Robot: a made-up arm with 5 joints.
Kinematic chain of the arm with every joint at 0, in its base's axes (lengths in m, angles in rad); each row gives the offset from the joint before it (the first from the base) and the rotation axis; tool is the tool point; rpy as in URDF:
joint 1: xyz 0.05 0 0.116 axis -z
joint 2: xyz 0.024 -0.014 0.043 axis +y
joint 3: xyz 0.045 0 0.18 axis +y
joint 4: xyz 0.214 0 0.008 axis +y
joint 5: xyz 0.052 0.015 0 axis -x
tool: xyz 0 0 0 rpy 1.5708 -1.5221 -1.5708
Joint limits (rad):
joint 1: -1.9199..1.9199
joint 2: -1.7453..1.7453
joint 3: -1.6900..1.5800
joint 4: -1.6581..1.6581
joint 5: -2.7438..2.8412
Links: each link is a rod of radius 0.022 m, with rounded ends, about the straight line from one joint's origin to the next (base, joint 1, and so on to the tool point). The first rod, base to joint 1, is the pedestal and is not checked.
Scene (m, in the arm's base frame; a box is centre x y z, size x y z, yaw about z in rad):
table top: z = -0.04
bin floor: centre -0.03 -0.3 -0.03 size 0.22 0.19 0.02 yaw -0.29
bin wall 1: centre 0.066 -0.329 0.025 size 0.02 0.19 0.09 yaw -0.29
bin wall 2: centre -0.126 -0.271 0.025 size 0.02 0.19 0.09 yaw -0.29
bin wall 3: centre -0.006 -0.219 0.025 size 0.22 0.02 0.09 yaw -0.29
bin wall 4: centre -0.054 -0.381 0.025 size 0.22 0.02 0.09 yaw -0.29
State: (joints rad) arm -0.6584 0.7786 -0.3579 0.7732 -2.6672
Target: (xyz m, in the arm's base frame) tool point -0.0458 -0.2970 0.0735
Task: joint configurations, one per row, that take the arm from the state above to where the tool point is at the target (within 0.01 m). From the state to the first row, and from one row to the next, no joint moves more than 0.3 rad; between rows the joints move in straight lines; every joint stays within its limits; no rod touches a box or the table.
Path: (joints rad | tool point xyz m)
1: -0.3757 0.7270 -0.2958 0.8057 -2.6672 | 0.4143 0.1448 0.1323
2: -0.0930 0.6754 -0.2337 0.8382 -2.6672 | 0.4317 0.0366 0.1373
3: 0.1897 0.6239 -0.1716 0.8706 -2.6672 | 0.4179 -0.0696 0.1421
4: 0.4725 0.5723 -0.1095 0.9031 -2.6672 | 0.3754 -0.1652 0.1467
5: 0.7552 0.5207 -0.0474 0.9356 -2.6672 | 0.3092 -0.2427 0.1510
6: 1.0379 0.4691 0.0147 0.9681 -2.6672 | 0.2261 -0.2965 0.1551
7: 1.3206 0.4176 0.0768 1.0006 -2.6672 | 0.1337 -0.3236 0.1589
8: 1.6033 0.3660 0.1389 1.0331 -2.6672 | 0.0405 -0.3232 0.1625
9: 1.8860 0.3144 0.2011 1.0655 -2.6672 | -0.0458 -0.2970 0.1657
10: 1.8860 0.4863 0.1766 1.0190 -2.6672 | -0.0469 -0.3005 0.1200
11: 1.8860 0.6583 0.1521 0.9726 -2.6672 | -0.0458 -0.2970 0.0735

